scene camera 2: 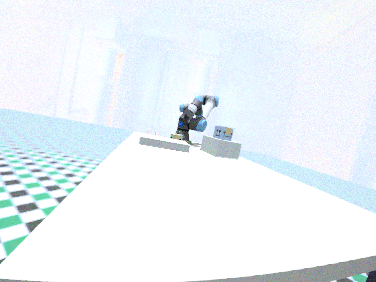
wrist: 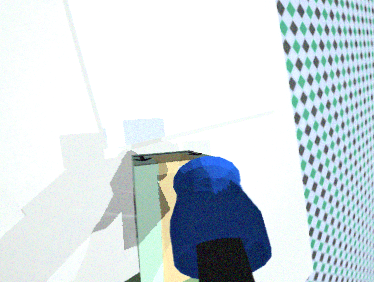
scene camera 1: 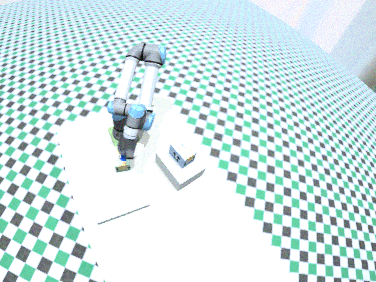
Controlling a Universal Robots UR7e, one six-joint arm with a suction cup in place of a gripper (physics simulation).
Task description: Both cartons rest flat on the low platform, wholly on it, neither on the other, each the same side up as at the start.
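Places are measured from the arm's base along level axes (x ahead, y left, z up), in millimetres.
Pixels of known places: hand, its tool point: (scene camera 2: 180,125) (wrist: 207,184) (scene camera 1: 123,159).
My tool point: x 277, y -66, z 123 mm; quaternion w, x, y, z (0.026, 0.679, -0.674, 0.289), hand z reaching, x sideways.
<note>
Ahead of a thing's pixels: the offset from my tool point to its middle.
A green-and-tan carton {dx -73, dy -1, dz -116 mm} (scene camera 1: 122,168) (scene camera 2: 176,136) (wrist: 148,225) stands near the arm's base, behind the low platform as scene camera 2 sees it. A blue carton {dx +81, dy +329, dz +12 mm} (scene camera 1: 180,156) (scene camera 2: 223,132) rests on a taller block {dx +94, dy +323, dz -97 mm} (scene camera 1: 177,179) (scene camera 2: 220,147). The low platform {dx +145, dy -103, dz -133 mm} (scene camera 1: 125,214) (scene camera 2: 165,144) (wrist: 175,60) is a white slab, washed out against the table. My blue suction cup (scene camera 1: 122,157) (scene camera 2: 181,124) (wrist: 207,172) is open, with no carton on it. It is over the green-and-tan carton, with a small gap, and hides part of its top in the wrist view.
The taller block and the blue carton stand on the arm's right in scene camera 1. A flat green piece (scene camera 1: 113,136) lies by the arm's base. Two small orange marks show behind the low platform in scene camera 2. The table's edge borders the checkered floor.
</note>
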